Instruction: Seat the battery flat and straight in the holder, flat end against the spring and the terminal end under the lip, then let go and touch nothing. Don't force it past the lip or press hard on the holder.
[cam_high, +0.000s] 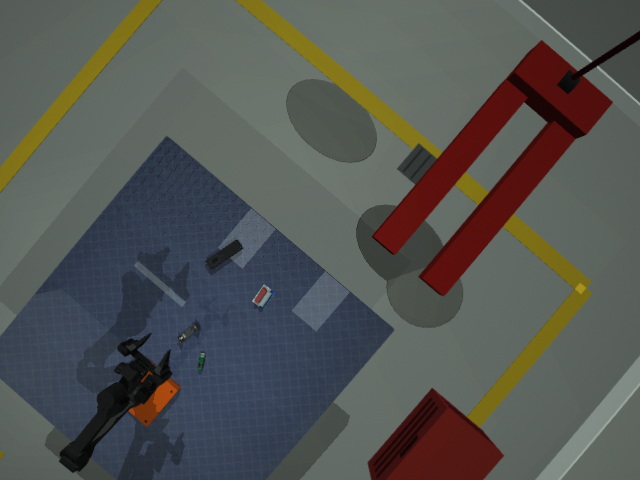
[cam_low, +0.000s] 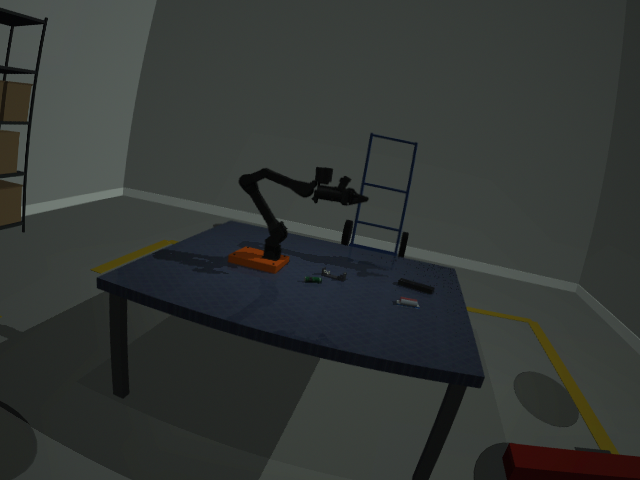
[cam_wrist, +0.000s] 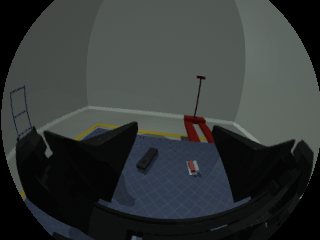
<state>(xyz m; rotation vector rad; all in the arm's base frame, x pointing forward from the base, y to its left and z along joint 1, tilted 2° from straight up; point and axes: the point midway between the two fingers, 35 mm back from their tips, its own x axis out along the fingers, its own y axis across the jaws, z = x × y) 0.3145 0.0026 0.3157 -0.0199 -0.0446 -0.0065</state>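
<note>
Now: the green battery 15 cm behind my gripper tip, 13 cm to the right of it and 33 cm below it. Round my gripper tip: black remote control 28 cm ahead, 8 cm to the left, 33 cm below.
</note>
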